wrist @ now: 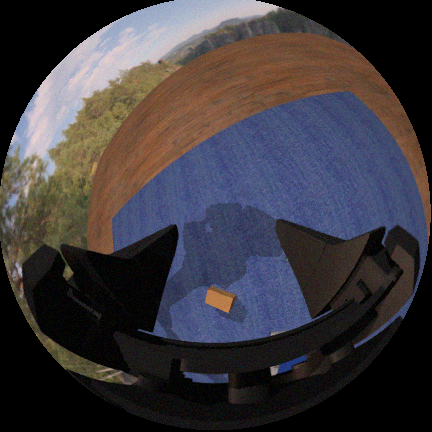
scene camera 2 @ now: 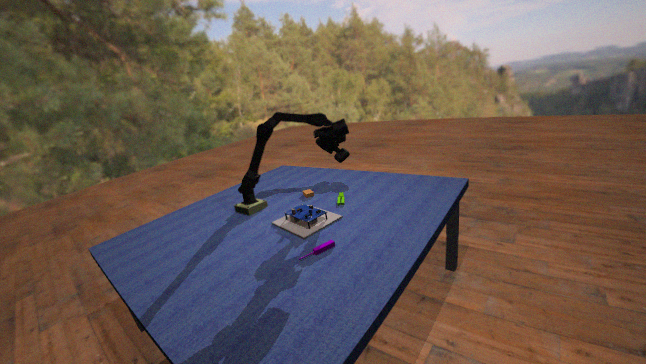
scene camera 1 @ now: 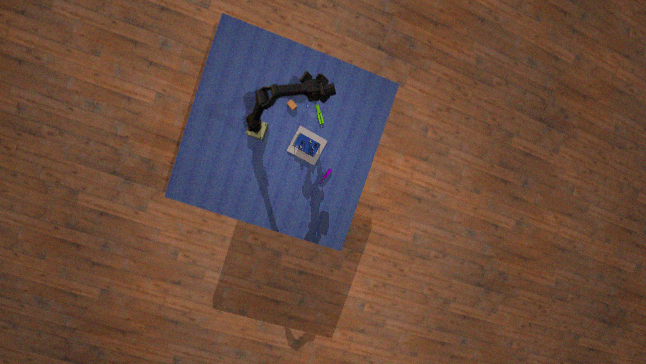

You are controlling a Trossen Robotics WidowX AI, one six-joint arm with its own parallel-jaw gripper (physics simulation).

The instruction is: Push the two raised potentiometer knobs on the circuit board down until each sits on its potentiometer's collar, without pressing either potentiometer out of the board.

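Places are measured from the arm's base along level axes (x ahead, y left, z up), in millimetres.
Pixels of known places: gripper, between the fingertips: (wrist: 227, 227); arm's base, origin of its link: (scene camera 2: 249, 202) (scene camera 1: 255, 127).
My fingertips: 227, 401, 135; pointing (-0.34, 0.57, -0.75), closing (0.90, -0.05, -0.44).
Note:
For each thing: its top centre in the pictures, then the offset to it from my fingertips, as dx, dy, dz. "pt": a spot on its surface instead. Level surfaces: height alone.
- blue circuit board, height of its surface: dz -129
- light grey base plate, a spot on its surface: (scene camera 2: 305, 233) (scene camera 1: 313, 161) pt +222, -404, -161
- blue board, a spot on its surface: (wrist: 291, 364) pt +79, -321, -129
- orange block, centre of its top: (wrist: 217, 300) (scene camera 2: 308, 191) (scene camera 1: 291, 104) -96, -139, -149
- bright green tool, centre of its top: (scene camera 2: 341, 197) (scene camera 1: 319, 114) +99, -97, -157
- magenta screwdriver, centre of its top: (scene camera 2: 316, 248) (scene camera 1: 325, 176) +349, -455, -151
- blue table, height of its surface: dz -169
A blue circuit board (scene camera 1: 306, 144) (scene camera 2: 302, 212) stands on thin dark legs over a light grey base plate (scene camera 1: 315, 160) (scene camera 2: 305, 233). Small dark parts stand up from the board; they are too small to tell which are the potentiometer knobs or how high each sits. In the wrist view a sliver of the blue board (wrist: 291, 364) shows at the bottom behind the gripper body. My gripper (wrist: 227, 227) is open and empty. It hangs high above the table, off to one side of the board, with its fingers far from the parts on it.
An orange block (scene camera 1: 292, 105) (scene camera 2: 308, 193) (wrist: 220, 299) lies below the arm. A bright green tool (scene camera 1: 320, 115) (scene camera 2: 341, 199) lies near the base plate. A magenta screwdriver (scene camera 1: 327, 175) (scene camera 2: 324, 247) lies on the plate's other side. All rest on the blue table (scene camera 1: 225, 175) (scene camera 2: 400, 200) (wrist: 310, 150).

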